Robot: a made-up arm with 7 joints. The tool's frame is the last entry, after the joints.
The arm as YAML. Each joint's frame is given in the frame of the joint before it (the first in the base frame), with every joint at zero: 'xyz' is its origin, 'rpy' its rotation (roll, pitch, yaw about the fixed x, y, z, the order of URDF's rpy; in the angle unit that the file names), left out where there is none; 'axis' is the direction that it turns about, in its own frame. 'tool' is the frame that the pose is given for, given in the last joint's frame.
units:
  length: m
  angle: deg
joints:
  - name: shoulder
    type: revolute
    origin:
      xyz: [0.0, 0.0, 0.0]
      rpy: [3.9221, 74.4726, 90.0]
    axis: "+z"
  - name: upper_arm
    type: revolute
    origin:
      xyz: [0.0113, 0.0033, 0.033]
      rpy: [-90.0, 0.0, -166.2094]
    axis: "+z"
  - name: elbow
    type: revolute
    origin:
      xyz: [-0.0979, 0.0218, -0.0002]
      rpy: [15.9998, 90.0, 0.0]
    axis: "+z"
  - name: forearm
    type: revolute
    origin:
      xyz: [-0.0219, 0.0, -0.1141]
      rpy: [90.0, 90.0, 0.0]
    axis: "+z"
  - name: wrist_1
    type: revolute
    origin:
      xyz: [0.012, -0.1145, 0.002]
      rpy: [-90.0, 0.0, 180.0]
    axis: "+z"
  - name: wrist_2
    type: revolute
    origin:
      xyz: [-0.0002, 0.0, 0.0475]
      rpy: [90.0, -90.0, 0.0]
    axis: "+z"
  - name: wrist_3
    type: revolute
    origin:
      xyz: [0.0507, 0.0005, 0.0]
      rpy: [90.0, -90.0, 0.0]
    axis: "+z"
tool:
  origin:
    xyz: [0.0, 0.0, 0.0]
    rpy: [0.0, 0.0, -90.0]
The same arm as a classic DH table. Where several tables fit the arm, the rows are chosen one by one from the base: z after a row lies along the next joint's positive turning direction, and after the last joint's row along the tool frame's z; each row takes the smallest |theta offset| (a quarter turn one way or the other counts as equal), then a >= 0, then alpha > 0; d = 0 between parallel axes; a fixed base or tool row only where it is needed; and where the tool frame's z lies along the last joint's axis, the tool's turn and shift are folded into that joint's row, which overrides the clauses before.
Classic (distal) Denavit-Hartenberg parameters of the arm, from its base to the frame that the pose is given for. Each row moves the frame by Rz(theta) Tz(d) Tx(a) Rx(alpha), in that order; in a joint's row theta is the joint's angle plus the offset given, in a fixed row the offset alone. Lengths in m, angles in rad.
base (fixed): theta_offset -0.071  d 0  a 0  alpha -1.3004
shoulder: theta_offset -1.3111  d 0.033  a -0.0118  alpha -1.5708
upper_arm: theta_offset 1.2915  d -0.0007  a -0.006  alpha 1.5708
elbow: theta_offset 1.5708  d -0.2142  a 0.0219  alpha -1.5708
forearm: theta_offset 1.5708  d 0.002  a 0.012  alpha 1.5708
wrist_1: theta_offset 0  d 0.162  a 0.0002  alpha -1.5708
wrist_2: theta_offset -1.5708  d 0  a 0.0507  alpha 1.5708
wrist_3: theta_offset 0  d -0.0005  a 0  alpha 0

